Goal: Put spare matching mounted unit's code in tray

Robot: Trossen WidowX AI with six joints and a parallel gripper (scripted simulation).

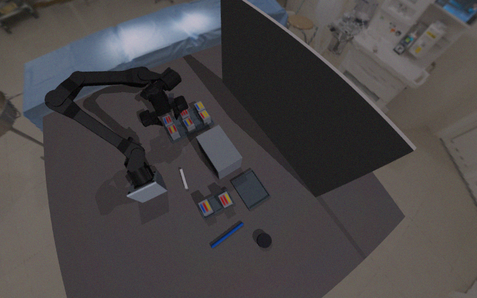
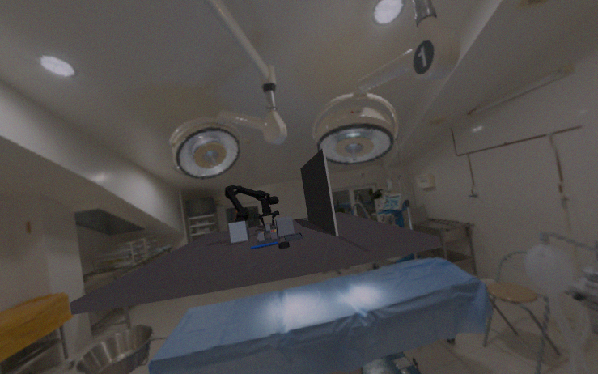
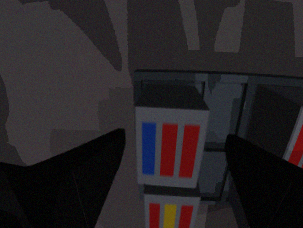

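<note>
Right now the spare block is 1 cm above my gripper tip. From my gripper tip the other things lie so: mounted unit: 21 cm to the right, 14 cm ahead, 2 cm above; flat grey tray: 39 cm to the right, 20 cm ahead, 3 cm below; tall grey panel: 37 cm ahead, 19 cm to the right, 19 cm above.
</note>
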